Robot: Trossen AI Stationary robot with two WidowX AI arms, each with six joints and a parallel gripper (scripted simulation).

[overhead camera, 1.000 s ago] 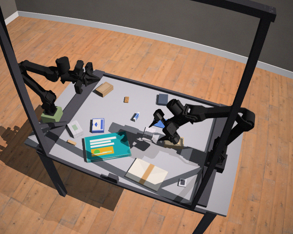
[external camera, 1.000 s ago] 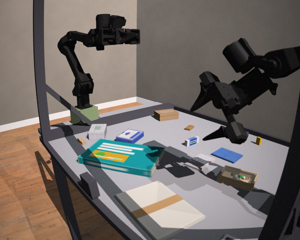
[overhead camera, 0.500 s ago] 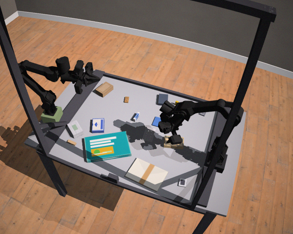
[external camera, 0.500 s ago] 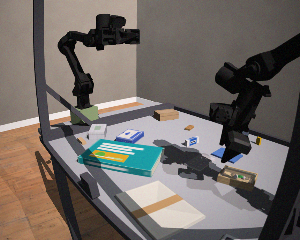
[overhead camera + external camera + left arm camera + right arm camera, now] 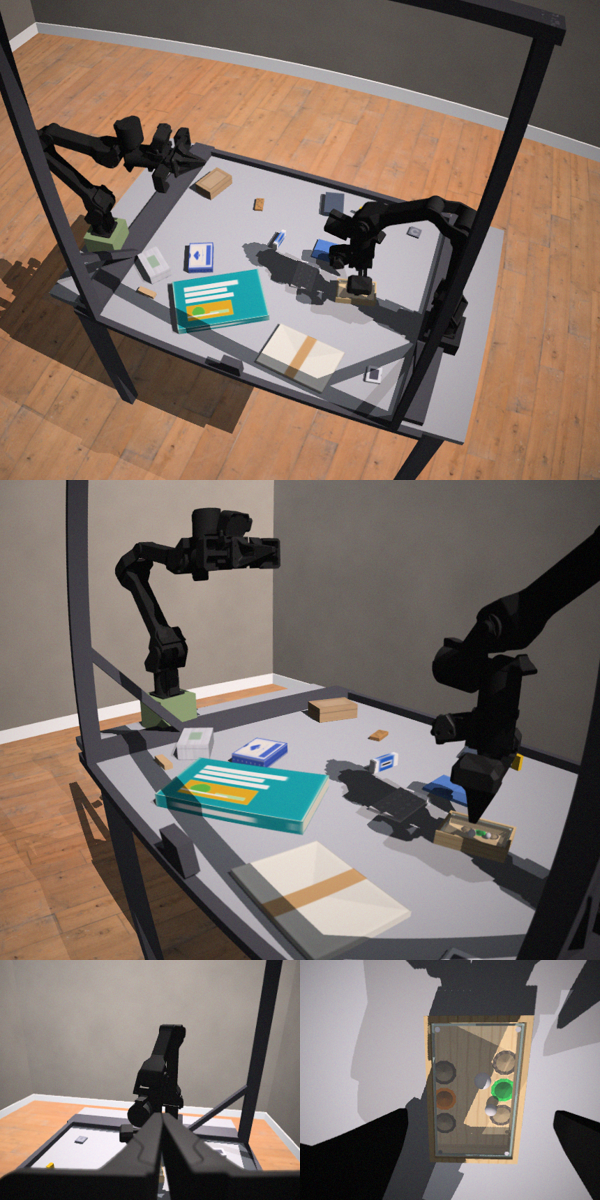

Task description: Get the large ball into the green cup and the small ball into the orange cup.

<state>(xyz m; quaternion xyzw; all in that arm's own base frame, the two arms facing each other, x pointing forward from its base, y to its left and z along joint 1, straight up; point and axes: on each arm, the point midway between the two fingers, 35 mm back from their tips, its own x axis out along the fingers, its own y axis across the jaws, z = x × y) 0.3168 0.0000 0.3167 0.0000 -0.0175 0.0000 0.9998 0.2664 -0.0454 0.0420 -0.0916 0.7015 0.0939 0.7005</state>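
Right now my right hand is 8 cm above the covered wooden puzzle.
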